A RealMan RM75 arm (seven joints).
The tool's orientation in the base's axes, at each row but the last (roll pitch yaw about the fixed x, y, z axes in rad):
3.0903 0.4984 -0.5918
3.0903 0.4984 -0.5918
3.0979 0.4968 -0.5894
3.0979 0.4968 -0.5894
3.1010 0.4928 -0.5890
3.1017 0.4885 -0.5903
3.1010 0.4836 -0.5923
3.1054 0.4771 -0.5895
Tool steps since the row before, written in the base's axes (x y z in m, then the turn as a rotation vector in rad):
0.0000 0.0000 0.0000 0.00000 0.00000 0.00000
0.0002 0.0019 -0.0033 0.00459 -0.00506 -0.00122
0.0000 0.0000 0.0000 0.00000 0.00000 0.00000
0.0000 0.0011 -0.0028 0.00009 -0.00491 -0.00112
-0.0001 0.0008 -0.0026 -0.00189 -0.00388 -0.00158
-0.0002 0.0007 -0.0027 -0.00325 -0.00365 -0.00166
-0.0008 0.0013 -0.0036 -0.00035 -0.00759 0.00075
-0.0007 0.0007 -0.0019 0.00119 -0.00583 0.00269
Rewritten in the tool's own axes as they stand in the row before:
0.0000 0.0000 0.0000 0.00000 0.00000 0.00000
0.0008 -0.0019 0.0032 0.00641 0.00174 -0.00201
0.0000 0.0000 0.0000 0.00000 0.00000 0.00000
0.0008 -0.0010 0.0027 0.00300 0.00404 -0.00018
0.0008 -0.0007 0.0025 0.00126 0.00423 0.00129
0.0008 -0.0006 0.0026 0.00019 0.00477 0.00197
0.0004 -0.0008 0.0038 0.00315 0.00659 -0.00223
0.0000 -0.0003 0.0021 0.00252 0.00434 -0.00418

